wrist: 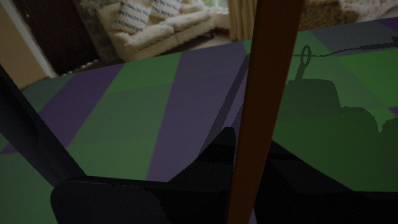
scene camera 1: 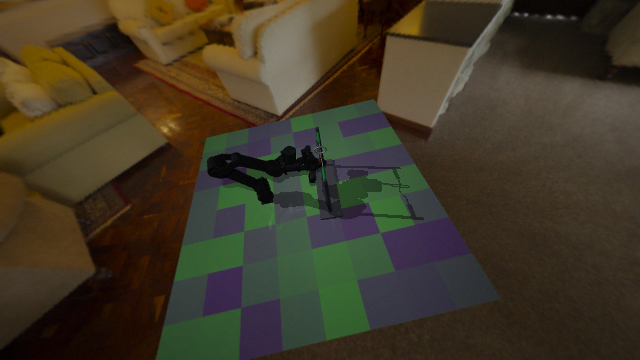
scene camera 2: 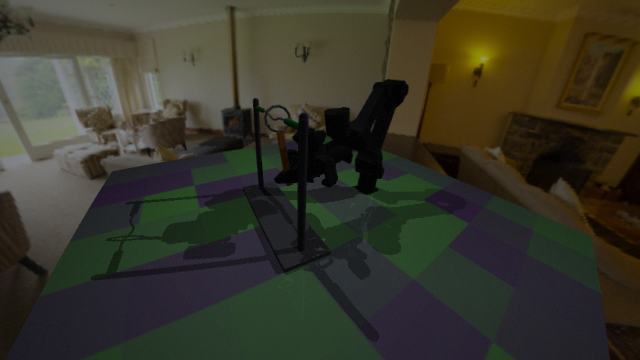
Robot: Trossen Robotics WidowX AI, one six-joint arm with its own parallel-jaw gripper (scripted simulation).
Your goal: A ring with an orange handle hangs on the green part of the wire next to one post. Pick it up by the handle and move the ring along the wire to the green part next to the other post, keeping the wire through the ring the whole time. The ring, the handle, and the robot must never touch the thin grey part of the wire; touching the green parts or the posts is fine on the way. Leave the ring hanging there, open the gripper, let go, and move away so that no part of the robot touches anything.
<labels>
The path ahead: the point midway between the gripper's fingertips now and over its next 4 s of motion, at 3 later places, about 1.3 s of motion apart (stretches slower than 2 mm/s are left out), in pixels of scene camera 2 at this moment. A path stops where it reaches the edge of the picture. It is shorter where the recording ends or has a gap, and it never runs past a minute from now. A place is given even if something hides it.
My gripper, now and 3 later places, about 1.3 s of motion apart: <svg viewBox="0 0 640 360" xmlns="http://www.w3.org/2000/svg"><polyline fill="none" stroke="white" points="275,181 277,184 282,196 301,185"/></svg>
</labels>
